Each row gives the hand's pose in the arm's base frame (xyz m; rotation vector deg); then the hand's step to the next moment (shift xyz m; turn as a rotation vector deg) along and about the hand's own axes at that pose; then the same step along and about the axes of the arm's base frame.
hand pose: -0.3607 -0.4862 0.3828 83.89 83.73 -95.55
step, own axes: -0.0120 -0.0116 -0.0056 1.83 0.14 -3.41
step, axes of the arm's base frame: -0.0040 0.0054 0.0163 0.90 3.56 -1.23
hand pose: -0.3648 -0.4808 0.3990 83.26 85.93 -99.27
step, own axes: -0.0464 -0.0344 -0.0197 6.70 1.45 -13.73
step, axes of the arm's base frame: -0.0034 0.0150 0.0591 4.59 13.84 -4.77
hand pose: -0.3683 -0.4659 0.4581 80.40 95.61 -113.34
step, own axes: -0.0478 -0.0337 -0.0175 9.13 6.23 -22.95
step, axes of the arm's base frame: 0.0120 0.0072 0.0594 11.32 21.00 -8.94
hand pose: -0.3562 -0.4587 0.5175 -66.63 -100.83 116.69
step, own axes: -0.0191 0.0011 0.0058 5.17 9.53 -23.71
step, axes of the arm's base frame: 0.0092 -0.0163 0.0069 15.54 18.25 -10.25
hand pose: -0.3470 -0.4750 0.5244 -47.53 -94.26 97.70
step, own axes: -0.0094 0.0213 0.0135 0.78 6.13 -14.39
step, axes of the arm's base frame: -0.0052 -0.0163 -0.0208 10.87 9.20 -6.52
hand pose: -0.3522 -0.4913 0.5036 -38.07 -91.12 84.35
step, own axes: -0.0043 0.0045 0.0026 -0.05 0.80 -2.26
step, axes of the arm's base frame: -0.0008 -0.0042 -0.0052 1.82 1.27 -0.91
